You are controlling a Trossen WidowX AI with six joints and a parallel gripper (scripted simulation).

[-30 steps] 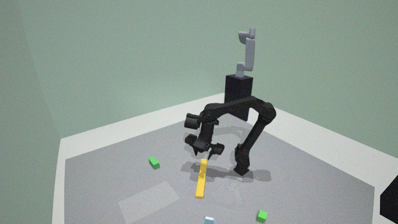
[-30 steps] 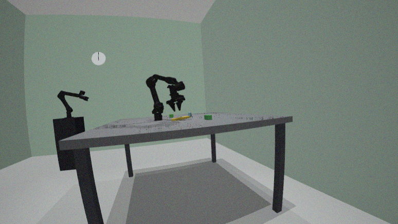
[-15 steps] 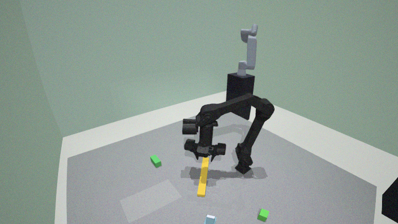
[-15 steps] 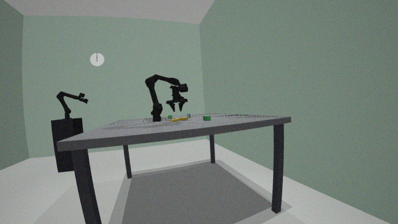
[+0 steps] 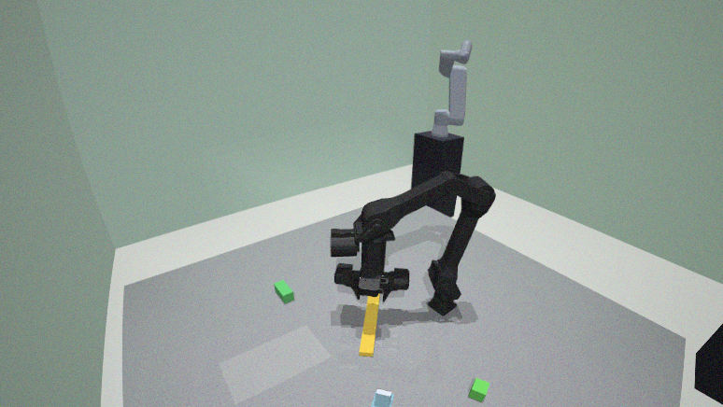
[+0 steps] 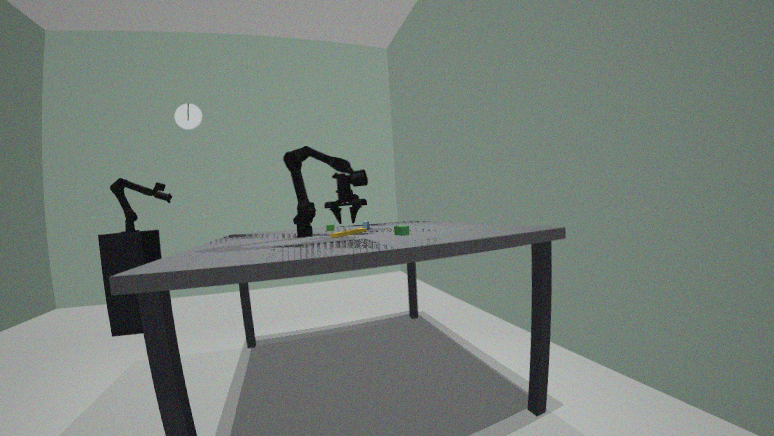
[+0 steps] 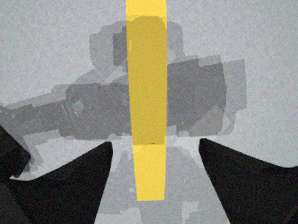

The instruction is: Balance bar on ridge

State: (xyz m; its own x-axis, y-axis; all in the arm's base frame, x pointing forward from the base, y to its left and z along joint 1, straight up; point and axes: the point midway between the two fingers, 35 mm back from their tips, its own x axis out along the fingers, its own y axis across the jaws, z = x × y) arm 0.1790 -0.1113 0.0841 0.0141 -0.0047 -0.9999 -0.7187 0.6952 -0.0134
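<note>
Now: the yellow bar 4 cm below my gripper tip, 2 cm to the left of it and 2 cm ahead of it.
</note>
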